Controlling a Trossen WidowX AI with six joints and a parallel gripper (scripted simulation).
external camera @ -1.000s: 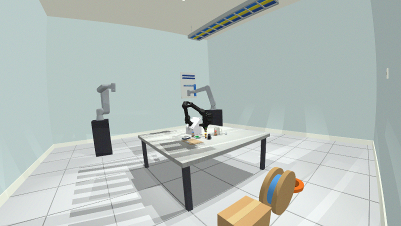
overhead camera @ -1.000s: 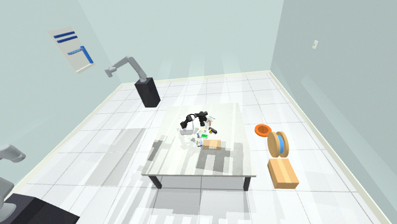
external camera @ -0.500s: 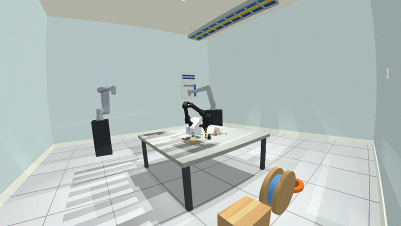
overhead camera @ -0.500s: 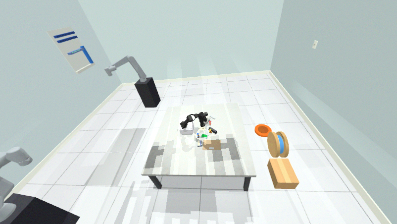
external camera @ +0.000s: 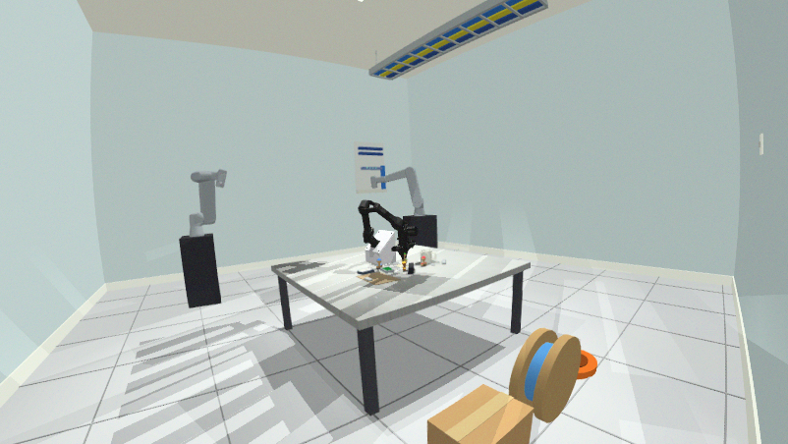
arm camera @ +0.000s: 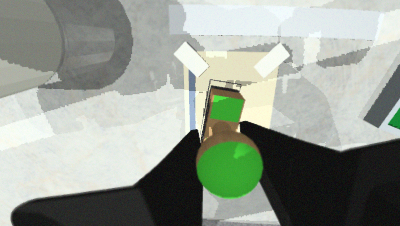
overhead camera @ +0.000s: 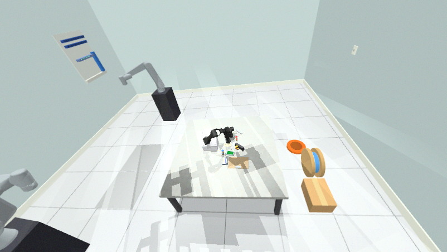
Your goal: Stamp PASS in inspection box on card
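Now: gripper tip 1 cm past the cream card, 1 cm to the left of it and 5 cm above it. The rest, counted from my gripper tip: green-knobbed stamp: right at my gripper tip; yellow-knobbed stamp: 13 cm ahead, 9 cm to the right, 3 cm below; red-knobbed stamp: 11 cm ahead, 8 cm to the left, 2 cm below.
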